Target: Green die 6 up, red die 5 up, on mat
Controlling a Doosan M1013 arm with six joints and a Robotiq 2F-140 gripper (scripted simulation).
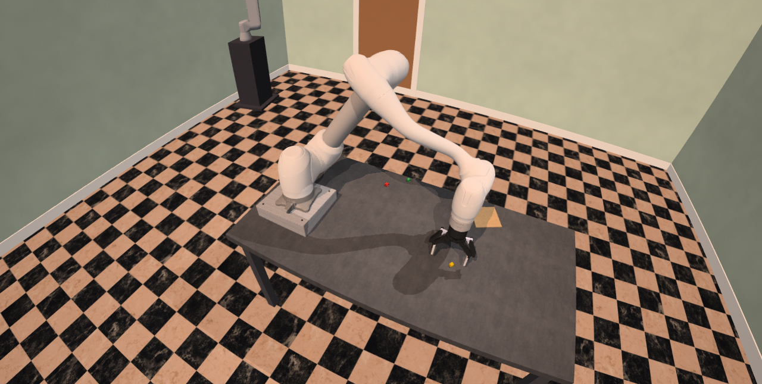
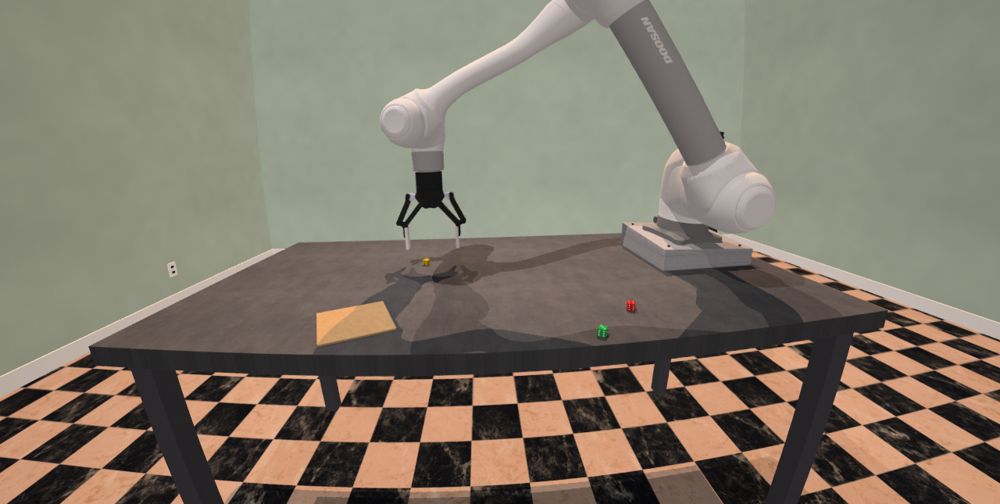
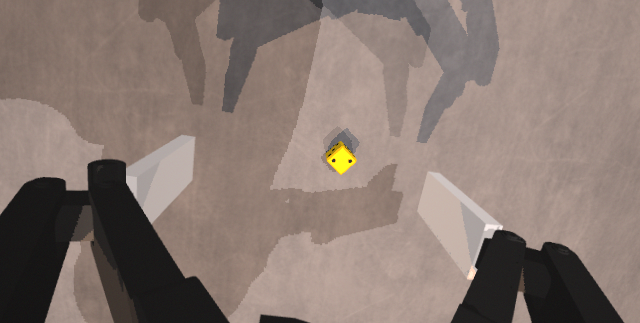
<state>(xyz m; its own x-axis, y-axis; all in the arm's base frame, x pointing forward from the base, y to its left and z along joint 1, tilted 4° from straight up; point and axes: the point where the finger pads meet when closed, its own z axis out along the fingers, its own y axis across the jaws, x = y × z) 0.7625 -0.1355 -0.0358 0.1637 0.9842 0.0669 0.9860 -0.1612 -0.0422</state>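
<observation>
The yellow die is 2 cm ahead of my hand and 5 cm below it. The rest, counted from my hand: red die (38 cm behind, 43 cm to the left, 5 cm below); then orange mat (17 cm ahead, 34 cm to the left, 6 cm below); then green die (27 cm behind, 50 cm to the left, 5 cm below).
</observation>
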